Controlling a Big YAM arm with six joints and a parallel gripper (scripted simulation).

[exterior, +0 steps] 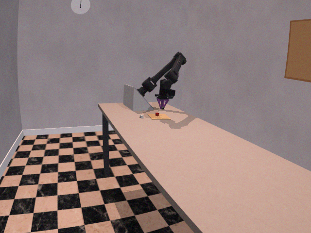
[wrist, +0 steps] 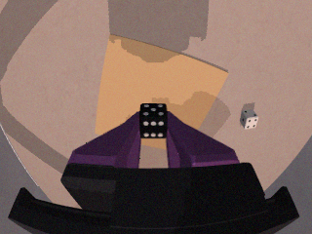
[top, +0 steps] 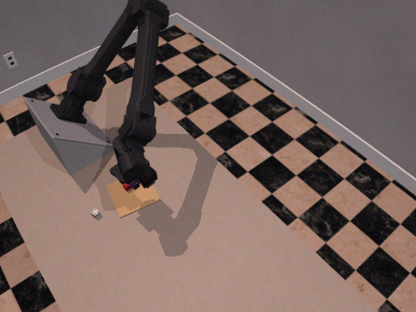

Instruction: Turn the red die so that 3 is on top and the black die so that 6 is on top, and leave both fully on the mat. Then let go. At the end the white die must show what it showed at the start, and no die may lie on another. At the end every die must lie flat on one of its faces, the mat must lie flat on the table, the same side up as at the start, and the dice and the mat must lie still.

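My gripper is now 3 cm past the orange mat and 8 cm above it. Round my hand: white die: 3 cm behind, 14 cm to the right, 7 cm below; red die: 5 cm behind, 1 cm to the right, 6 cm below; black die: right at my hand.
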